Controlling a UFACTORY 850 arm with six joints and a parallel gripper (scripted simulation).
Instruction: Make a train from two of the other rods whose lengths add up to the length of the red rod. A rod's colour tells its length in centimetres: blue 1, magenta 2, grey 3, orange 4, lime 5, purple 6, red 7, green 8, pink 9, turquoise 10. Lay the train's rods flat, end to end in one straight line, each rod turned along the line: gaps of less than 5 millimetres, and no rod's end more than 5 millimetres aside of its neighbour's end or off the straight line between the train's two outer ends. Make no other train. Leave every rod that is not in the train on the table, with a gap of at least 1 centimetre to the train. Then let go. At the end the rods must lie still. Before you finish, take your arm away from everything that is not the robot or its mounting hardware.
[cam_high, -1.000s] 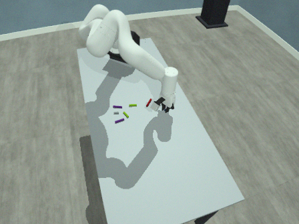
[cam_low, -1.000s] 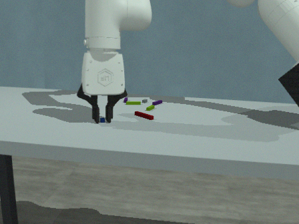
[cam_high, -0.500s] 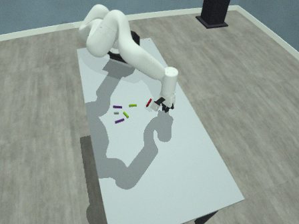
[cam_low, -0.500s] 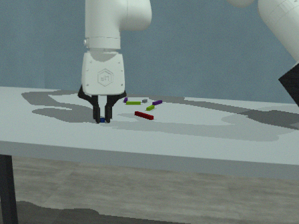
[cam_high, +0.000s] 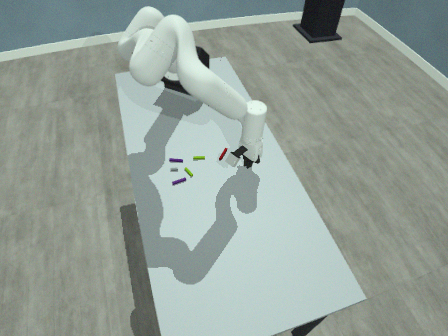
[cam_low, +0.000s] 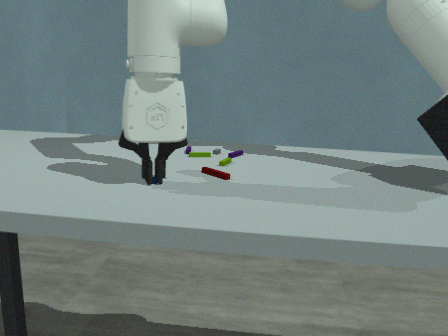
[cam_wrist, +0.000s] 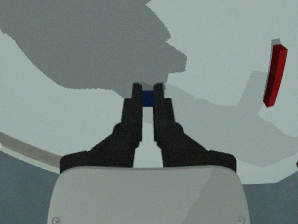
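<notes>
Right now the blue rod is 2 cm below my hand. Round my hand: red rod: 10 cm behind, 8 cm to the right, 2 cm below; grey rod: 32 cm to the right, 7 cm behind, 2 cm below.
</notes>
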